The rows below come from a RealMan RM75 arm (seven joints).
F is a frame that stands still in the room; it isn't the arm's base.
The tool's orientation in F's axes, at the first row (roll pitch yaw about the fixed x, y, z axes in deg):
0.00, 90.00, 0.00
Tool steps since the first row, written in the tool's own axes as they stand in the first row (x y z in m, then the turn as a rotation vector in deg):
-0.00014, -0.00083, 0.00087, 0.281, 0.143, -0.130
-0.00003, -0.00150, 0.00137, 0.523, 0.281, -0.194
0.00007, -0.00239, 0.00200, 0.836, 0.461, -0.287
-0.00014, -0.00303, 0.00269, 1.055, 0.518, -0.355
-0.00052, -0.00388, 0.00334, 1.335, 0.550, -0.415
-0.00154, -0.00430, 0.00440, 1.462, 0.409, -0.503
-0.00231, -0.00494, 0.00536, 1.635, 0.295, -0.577
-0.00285, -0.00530, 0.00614, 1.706, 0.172, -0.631
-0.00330, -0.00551, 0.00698, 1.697, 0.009, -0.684
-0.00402, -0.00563, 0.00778, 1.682, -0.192, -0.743
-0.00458, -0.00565, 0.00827, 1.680, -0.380, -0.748
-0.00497, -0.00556, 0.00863, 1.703, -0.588, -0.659
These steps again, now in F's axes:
0.00087, -0.00083, 0.00014, -0.130, 0.143, -0.281
0.00137, -0.00150, 0.00003, -0.194, 0.281, -0.523
0.00200, -0.00239, -0.00007, -0.287, 0.461, -0.836
0.00269, -0.00303, 0.00014, -0.355, 0.518, -1.055
0.00334, -0.00388, 0.00052, -0.415, 0.550, -1.335
0.00440, -0.00430, 0.00154, -0.503, 0.409, -1.462
0.00536, -0.00494, 0.00231, -0.577, 0.295, -1.635
0.00614, -0.00530, 0.00285, -0.631, 0.172, -1.706
0.00698, -0.00551, 0.00330, -0.684, 0.009, -1.697
0.00778, -0.00563, 0.00402, -0.743, -0.192, -1.682
0.00827, -0.00565, 0.00458, -0.748, -0.380, -1.680
0.00863, -0.00556, 0.00497, -0.659, -0.588, -1.703

